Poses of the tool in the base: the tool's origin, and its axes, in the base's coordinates. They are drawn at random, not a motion.
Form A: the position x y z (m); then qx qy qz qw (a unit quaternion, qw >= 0).
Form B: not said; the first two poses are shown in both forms.
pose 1, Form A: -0.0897 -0.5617 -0.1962 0.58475 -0.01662 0.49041 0.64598
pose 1, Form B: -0.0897 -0.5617 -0.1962; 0.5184 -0.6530 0.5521; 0.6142 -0.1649 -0.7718; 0.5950 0.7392 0.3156
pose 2, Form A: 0.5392 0.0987 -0.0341 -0.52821 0.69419 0.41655 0.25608
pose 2, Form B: 0.5392 0.0987 -0.0341; -0.3108 -0.9467 -0.0845; -0.5200 0.0950 0.8489; -0.7956 0.3078 -0.5218
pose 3, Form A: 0.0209 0.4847 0.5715 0.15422 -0.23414 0.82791 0.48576
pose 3, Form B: 0.0209 0.4847 0.5715; -0.4805 -0.8765 0.0279; 0.7321 -0.4184 -0.5375; 0.4828 -0.2379 0.8428
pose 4, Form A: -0.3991 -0.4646 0.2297 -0.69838 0.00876 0.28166 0.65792
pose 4, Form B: -0.3991 -0.4646 0.2297; 0.8412 -0.3829 -0.3819; 0.3584 -0.1341 0.9239; -0.4049 -0.9140 0.0244
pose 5, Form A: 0.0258 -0.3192 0.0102 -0.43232 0.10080 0.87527 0.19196
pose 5, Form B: 0.0258 -0.3192 0.0102; -0.5525 -0.4232 -0.7181; 0.2489 -0.9060 0.3424; -0.7955 0.0105 0.6059
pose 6, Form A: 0.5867 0.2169 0.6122 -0.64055 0.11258 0.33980 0.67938
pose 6, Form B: 0.5867 0.2169 0.6122; 0.7437 -0.6059 -0.2823; 0.3175 -0.0515 0.9469; -0.5883 -0.7938 0.1540
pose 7, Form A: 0.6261 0.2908 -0.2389 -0.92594 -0.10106 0.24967 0.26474
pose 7, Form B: 0.6261 0.2908 -0.2389; 0.8549 0.0550 -0.5159; 0.3193 -0.8394 0.4398; -0.4088 -0.5407 -0.7352
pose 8, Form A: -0.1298 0.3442 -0.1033 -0.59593 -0.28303 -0.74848 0.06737
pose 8, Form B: -0.1298 0.3442 -0.1033; -0.2807 0.4382 0.8539; 0.2365 -0.8307 0.5040; 0.9302 0.3434 0.1295
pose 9, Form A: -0.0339 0.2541 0.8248 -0.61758 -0.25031 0.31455 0.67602
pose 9, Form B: -0.0339 0.2541 0.8248; 0.6768 -0.1161 -0.7269; 0.7345 0.0393 0.6775; -0.0501 -0.9925 0.1119
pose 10, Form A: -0.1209 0.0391 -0.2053 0.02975 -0.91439 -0.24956 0.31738
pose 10, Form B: -0.1209 0.0391 -0.2053; -0.7968 0.1040 -0.5953; -0.2128 0.8737 0.4375; 0.5656 0.4753 -0.6740
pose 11, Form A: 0.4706 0.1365 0.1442 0.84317 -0.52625 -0.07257 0.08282
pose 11, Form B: 0.4706 0.1365 0.1442; 0.4356 -0.8754 -0.2095; -0.8995 -0.4324 -0.0633; -0.0352 0.2160 -0.9757
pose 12, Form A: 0.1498 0.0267 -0.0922 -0.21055 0.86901 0.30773 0.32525
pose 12, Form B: 0.1498 0.0267 -0.0922; -0.6998 -0.5661 0.4357; -0.1658 0.7219 0.6718; -0.6949 0.3979 -0.5990
